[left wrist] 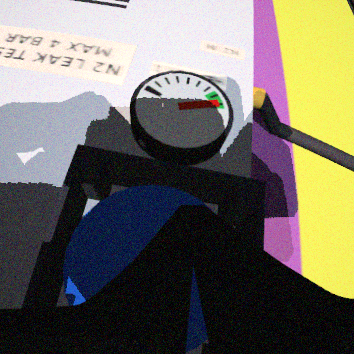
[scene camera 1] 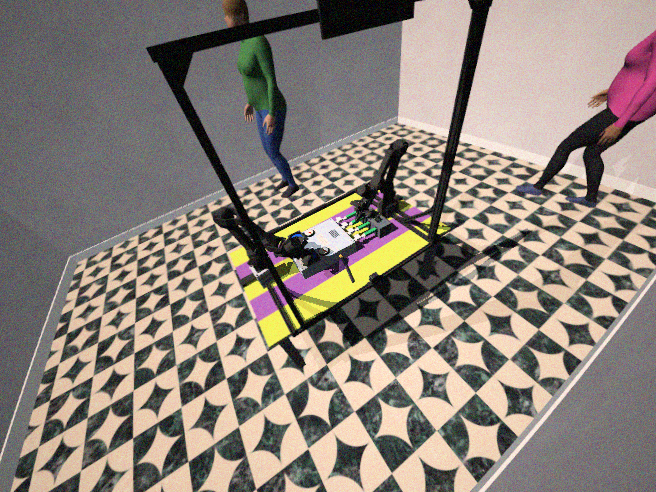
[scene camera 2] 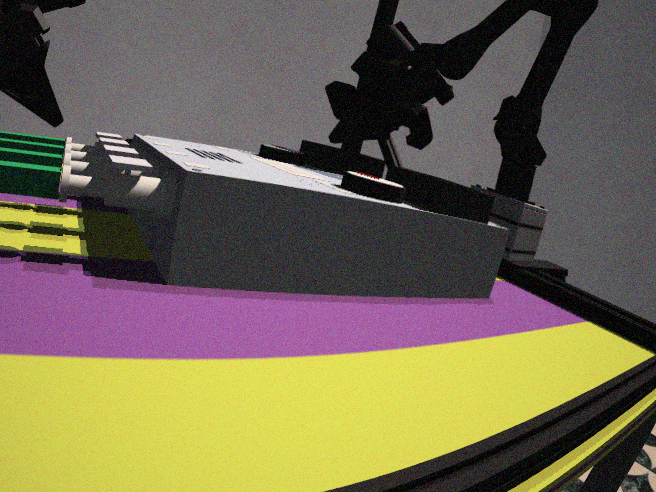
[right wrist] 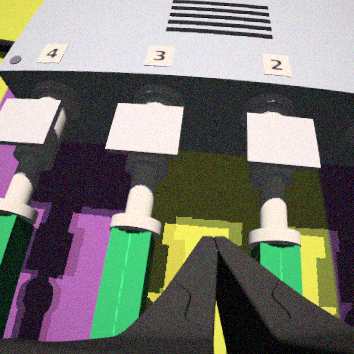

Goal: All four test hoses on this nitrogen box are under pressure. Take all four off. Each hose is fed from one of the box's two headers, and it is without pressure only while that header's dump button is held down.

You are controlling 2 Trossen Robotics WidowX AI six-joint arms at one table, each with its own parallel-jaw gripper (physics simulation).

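Seen in the pictures: left gripper, between the fingertips: (left wrist: 190, 216) (scene camera 1: 312, 254) (scene camera 2: 330, 140); right gripper, between the fingertips: (scene camera 1: 355, 221) (scene camera 2: 59, 124) (right wrist: 211, 246); left arm's base, origin of its link: (scene camera 1: 260, 266) (scene camera 2: 511, 197); right arm's base, origin of its link: (scene camera 1: 388, 201).
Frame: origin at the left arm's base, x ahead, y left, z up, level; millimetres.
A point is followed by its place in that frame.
The grey nitrogen box (scene camera 1: 332, 237) {x 436, y -88, z -32 mm} (scene camera 2: 326, 234) {x 430, y 78, z -63 mm} (left wrist: 197, 31) {x 417, y -158, z -31 mm} (right wrist: 105, 31) {x 475, y -147, z -31 mm} sits on the purple and yellow table. My left gripper (left wrist: 190, 216) {x 259, y -144, z 7 mm} (scene camera 1: 310, 251) {x 259, y -144, z 7 mm} (scene camera 2: 389, 152) is shut and empty, with its tips over the blue dump button (left wrist: 116, 235) {x 256, y -116, z -15 mm} (scene camera 1: 297, 237). Just past the button, a round gauge (left wrist: 180, 112) {x 324, y -143, z -17 mm} (scene camera 2: 372, 185) {x 378, y 62, z -21 mm} has its red needle at the green mark. My right gripper (right wrist: 211, 246) {x 621, y -92, z -23 mm} (scene camera 1: 364, 215) {x 621, y -92, z -23 mm} is shut and empty. It is low between green hose 3 (right wrist: 128, 274) {x 627, y -127, z -47 mm} and green hose 2 (right wrist: 281, 265) {x 626, y -58, z -47 mm}. Hose 4 (right wrist: 7, 242) {x 611, y -188, z -47 mm} is at the left edge. All three sit in their ports; the fourth is out of the wrist view.
White tags (right wrist: 145, 128) {x 557, y -118, z -34 mm} hang over each coupling. A grey rod with a yellow tip (left wrist: 260, 97) {x 387, y -218, z -65 mm} lies beside the box. Black frame posts (scene camera 1: 453, 127) {x 843, y -470, z 532 mm} stand around the table. A person in green (scene camera 1: 265, 93) stands behind it, and another person's leg (scene camera 1: 553, 163) shows at the right.
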